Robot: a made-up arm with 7 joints. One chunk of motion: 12 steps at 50 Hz.
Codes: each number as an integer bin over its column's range. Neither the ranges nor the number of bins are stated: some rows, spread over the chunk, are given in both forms.
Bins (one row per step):
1: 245 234 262 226 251 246 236
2: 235 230 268 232 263 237 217
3: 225 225 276 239 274 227 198
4: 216 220 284 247 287 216 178
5: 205 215 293 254 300 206 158
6: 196 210 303 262 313 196 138
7: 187 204 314 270 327 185 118
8: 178 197 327 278 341 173 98
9: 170 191 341 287 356 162 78
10: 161 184 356 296 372 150 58
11: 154 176 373 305 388 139 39
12: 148 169 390 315 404 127 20
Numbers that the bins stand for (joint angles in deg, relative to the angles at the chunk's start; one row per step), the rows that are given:
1: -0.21 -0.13 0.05 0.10 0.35 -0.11 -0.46
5: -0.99 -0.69 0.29 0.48 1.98 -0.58 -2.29
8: -1.52 -1.22 0.56 0.81 3.34 -0.97 -3.70
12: -2.10 -2.04 1.05 1.32 5.44 -1.51 -5.53
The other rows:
2: -0.40 -0.25 0.10 0.18 0.75 -0.22 -0.90
3: -0.60 -0.40 0.16 0.27 1.12 -0.33 -1.35
4: -0.77 -0.54 0.22 0.38 1.55 -0.46 -1.82
6: -1.16 -0.84 0.37 0.59 2.41 -0.70 -2.76
7: -1.34 -1.01 0.46 0.70 2.88 -0.83 -3.23
9: -1.67 -1.39 0.67 0.93 3.84 -1.10 -4.17
10: -1.85 -1.60 0.79 1.05 4.38 -1.24 -4.64
11: -1.99 -1.83 0.92 1.18 4.91 -1.37 -5.08

